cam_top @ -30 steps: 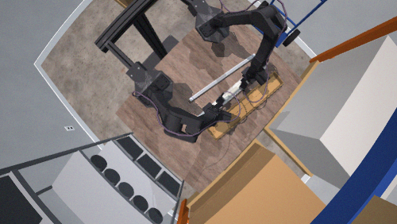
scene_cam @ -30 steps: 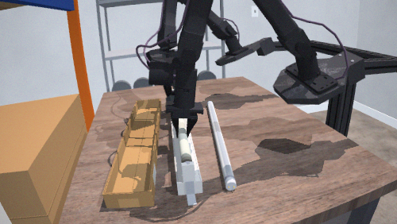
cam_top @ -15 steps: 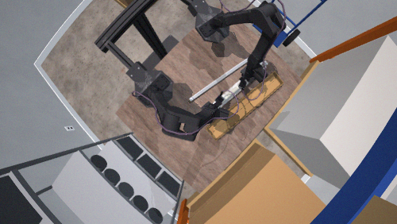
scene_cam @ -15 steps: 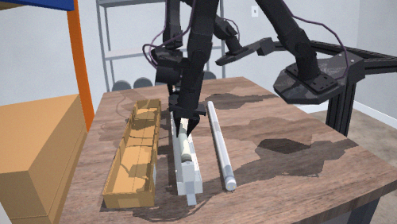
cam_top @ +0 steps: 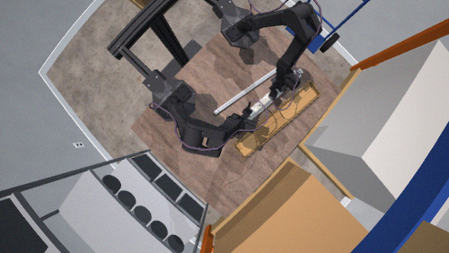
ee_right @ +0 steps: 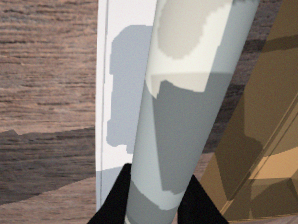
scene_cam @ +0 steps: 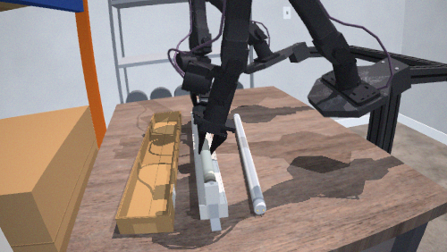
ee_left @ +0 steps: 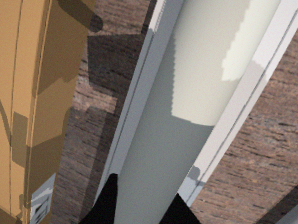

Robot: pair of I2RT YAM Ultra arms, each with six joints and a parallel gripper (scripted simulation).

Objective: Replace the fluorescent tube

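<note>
Right now the old fluorescent tube is 120 mm to the right of my left hand and 20 mm behind it. Round my left hand: LED tube (140 mm behind, 80 mm to the right, 50 mm below); then carton (130 mm to the right, 120 mm ahead, 40 mm below); then grey light fixture (120 mm to the right, 20 mm behind, 10 mm below).
</note>
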